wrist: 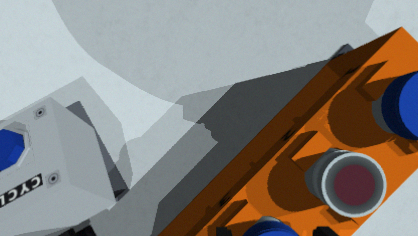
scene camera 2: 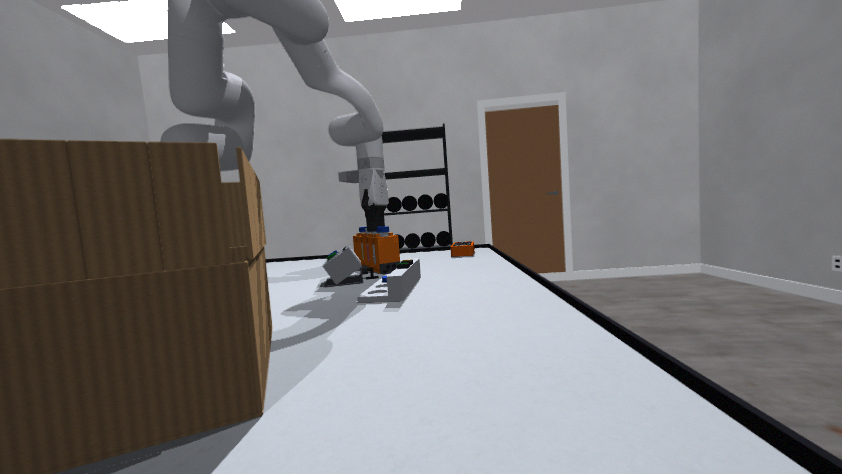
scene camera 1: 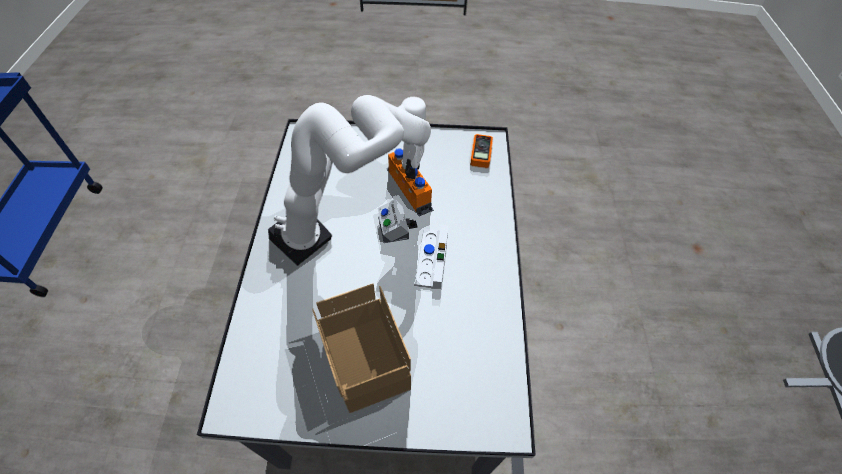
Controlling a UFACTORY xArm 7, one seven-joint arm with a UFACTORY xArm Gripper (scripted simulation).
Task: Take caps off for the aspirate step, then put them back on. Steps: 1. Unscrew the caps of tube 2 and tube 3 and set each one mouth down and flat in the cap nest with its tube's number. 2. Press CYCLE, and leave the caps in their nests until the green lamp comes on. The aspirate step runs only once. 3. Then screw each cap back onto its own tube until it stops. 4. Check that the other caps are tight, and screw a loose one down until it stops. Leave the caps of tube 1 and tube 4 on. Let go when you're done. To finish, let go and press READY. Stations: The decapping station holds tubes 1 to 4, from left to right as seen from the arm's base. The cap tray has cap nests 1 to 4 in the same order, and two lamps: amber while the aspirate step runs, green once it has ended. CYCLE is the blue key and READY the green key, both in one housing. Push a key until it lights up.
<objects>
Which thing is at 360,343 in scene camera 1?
A cardboard box.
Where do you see a grey key housing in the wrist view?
60,176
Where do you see a grey key housing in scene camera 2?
340,267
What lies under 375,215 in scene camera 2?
My gripper.
</objects>
